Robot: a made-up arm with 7 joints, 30 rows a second.
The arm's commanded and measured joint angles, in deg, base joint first. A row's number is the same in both.
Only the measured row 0 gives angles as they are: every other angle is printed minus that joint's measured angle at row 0.
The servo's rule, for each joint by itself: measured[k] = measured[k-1] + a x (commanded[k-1-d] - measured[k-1]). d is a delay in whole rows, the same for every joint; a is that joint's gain. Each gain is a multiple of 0.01, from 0.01 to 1. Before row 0 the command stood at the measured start. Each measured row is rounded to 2 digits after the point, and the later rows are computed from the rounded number. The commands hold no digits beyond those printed.
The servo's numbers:
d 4
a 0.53 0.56 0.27 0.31 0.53 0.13 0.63
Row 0, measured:
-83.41, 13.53, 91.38, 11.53, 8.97, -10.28, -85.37
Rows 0 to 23, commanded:
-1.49, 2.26, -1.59, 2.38, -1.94, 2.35, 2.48
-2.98, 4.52, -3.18, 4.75, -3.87, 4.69, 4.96
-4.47, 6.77, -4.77, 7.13, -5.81, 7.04, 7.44
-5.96, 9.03, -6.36, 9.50, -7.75, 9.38, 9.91
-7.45, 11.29, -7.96, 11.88, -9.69, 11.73, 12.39
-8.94, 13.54, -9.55, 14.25, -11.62, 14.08, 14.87
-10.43, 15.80, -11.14, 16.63, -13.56, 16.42, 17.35
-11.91, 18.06, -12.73, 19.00, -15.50, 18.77, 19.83
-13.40, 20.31, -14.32, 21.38, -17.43, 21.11, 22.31
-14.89, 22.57, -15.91, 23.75, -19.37, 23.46, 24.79
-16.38, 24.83, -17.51, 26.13, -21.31, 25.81, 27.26
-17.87, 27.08, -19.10, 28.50, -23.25, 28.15, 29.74
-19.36, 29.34, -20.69, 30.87, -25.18, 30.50, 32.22
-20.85, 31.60, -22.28, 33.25, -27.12, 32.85, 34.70
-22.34, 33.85, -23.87, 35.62, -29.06, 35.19, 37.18
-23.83, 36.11, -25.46, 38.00, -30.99, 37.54, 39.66
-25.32, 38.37, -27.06, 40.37, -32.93, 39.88, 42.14
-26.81, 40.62, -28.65, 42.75, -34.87, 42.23, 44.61
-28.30, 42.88, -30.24, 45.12, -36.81, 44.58, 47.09
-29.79, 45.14, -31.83, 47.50, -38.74, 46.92, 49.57
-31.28, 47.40, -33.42, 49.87, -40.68, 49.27, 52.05
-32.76, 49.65, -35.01, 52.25, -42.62, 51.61, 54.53
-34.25, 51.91, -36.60, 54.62, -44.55, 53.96, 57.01
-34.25, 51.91, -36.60, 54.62, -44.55, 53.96, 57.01
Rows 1 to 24, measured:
0.00, 0.00, 0.00, 0.00, 0.00, 0.00, 0.00
0.00, 0.00, 0.00, 0.00, 0.00, 0.00, 0.00
0.00, 0.00, 0.00, 0.00, 0.00, 0.00, 0.00
0.00, 0.00, 0.00, 0.00, 0.00, 0.00, 0.00
-0.79, 1.27, -0.43, 0.74, -1.03, 0.31, 1.56
-1.95, 3.09, -1.17, 1.98, -2.54, 0.88, 3.70
-3.29, 5.15, -2.14, 3.58, -4.27, 1.68, 6.06
-4.71, 7.32, -3.28, 5.42, -6.11, 2.68, 8.49
-6.16, 9.54, -4.54, 7.42, -8.01, 3.86, 10.95
-7.63, 11.78, -5.89, 9.54, -9.92, 5.19, 13.42
-9.11, 14.03, -7.31, 11.74, -11.85, 6.65, 15.90
-10.59, 16.29, -8.77, 13.99, -13.78, 8.23, 18.38
-12.08, 18.54, -10.27, 16.28, -15.71, 9.90, 20.86
-13.57, 20.80, -11.79, 18.60, -17.65, 11.66, 23.34
-15.06, 23.06, -13.33, 20.93, -19.59, 13.50, 25.81
-16.55, 25.31, -14.89, 23.28, -21.53, 15.40, 28.29
-18.04, 27.57, -16.46, 25.63, -23.46, 17.36, 30.77
-19.53, 29.83, -18.03, 27.99, -25.40, 19.37, 33.25
-21.02, 32.08, -19.61, 30.36, -27.34, 21.43, 35.73
-22.51, 34.34, -21.19, 32.73, -29.27, 23.52, 38.21
-24.00, 36.60, -22.77, 35.10, -31.21, 25.65, 40.69
-25.49, 38.85, -24.36, 37.47, -33.15, 27.81, 43.16
-26.98, 41.11, -25.95, 39.84, -35.09, 29.99, 45.64
-28.47, 43.37, -27.54, 42.21, -37.02, 32.19, 48.12

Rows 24 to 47, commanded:
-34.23, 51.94, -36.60, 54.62, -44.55, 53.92, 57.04
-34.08, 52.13, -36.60, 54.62, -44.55, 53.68, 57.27
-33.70, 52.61, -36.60, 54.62, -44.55, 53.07, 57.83
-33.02, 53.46, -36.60, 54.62, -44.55, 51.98, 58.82
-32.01, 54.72, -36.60, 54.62, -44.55, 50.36, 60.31
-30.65, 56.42, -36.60, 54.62, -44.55, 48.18, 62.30
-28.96, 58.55, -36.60, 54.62, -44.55, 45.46, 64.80
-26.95, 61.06, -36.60, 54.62, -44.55, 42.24, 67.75
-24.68, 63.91, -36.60, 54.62, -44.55, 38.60, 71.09
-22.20, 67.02, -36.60, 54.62, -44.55, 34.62, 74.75
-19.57, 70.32, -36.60, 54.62, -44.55, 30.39, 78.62
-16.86, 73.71, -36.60, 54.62, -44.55, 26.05, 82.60
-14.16, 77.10, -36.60, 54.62, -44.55, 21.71, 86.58
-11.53, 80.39, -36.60, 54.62, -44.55, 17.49, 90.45
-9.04, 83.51, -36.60, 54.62, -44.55, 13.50, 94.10
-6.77, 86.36, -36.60, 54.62, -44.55, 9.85, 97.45
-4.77, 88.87, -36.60, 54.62, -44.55, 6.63, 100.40
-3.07, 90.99, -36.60, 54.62, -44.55, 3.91, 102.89
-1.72, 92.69, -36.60, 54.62, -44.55, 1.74, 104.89
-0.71, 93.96, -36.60, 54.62, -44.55, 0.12, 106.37
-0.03, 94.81, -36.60, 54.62, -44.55, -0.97, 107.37
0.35, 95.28, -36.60, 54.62, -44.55, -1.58, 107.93
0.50, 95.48, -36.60, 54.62, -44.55, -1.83, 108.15
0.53, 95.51, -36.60, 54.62, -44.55, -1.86, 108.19
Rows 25 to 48, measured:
-29.96, 45.63, -29.13, 44.58, -38.96, 34.41, 50.60
-31.44, 47.88, -30.72, 46.96, -40.90, 36.65, 53.08
-32.93, 50.14, -32.31, 49.33, -42.83, 38.90, 55.56
-33.63, 51.13, -33.47, 50.97, -43.74, 40.86, 56.47
-33.95, 51.58, -34.32, 52.10, -44.17, 42.56, 56.83
-34.02, 51.89, -34.94, 52.88, -44.37, 44.01, 57.11
-33.85, 52.29, -35.39, 53.42, -44.47, 45.19, 57.56
-33.41, 52.95, -35.72, 53.79, -44.51, 46.07, 58.35
-32.67, 53.94, -35.96, 54.05, -44.53, 46.63, 59.58
-31.60, 55.33, -36.13, 54.23, -44.54, 46.83, 61.29
-30.20, 57.13, -36.26, 54.35, -44.55, 46.65, 63.50
-28.48, 59.33, -36.35, 54.43, -44.55, 46.08, 66.18
-26.47, 61.89, -36.42, 54.49, -44.55, 45.11, 69.27
-24.21, 64.76, -36.47, 54.53, -44.55, 43.75, 72.72
-21.75, 67.87, -36.51, 54.56, -44.55, 42.01, 76.44
-19.16, 71.14, -36.53, 54.58, -44.55, 39.94, 80.32
-16.51, 74.48, -36.55, 54.59, -44.55, 37.57, 84.26
-13.87, 77.79, -36.56, 54.60, -44.55, 34.96, 88.16
-11.31, 80.99, -36.57, 54.61, -44.55, 32.17, 91.90
-8.90, 84.00, -36.58, 54.61, -44.55, 29.27, 95.40
-6.71, 86.73, -36.59, 54.61, -44.55, 26.33, 98.55
-4.78, 89.12, -36.59, 54.61, -44.55, 23.42, 101.28
-3.16, 91.12, -36.59, 54.61, -44.55, 20.60, 103.55
-1.86, 92.71, -36.59, 54.61, -44.55, 17.94, 105.33

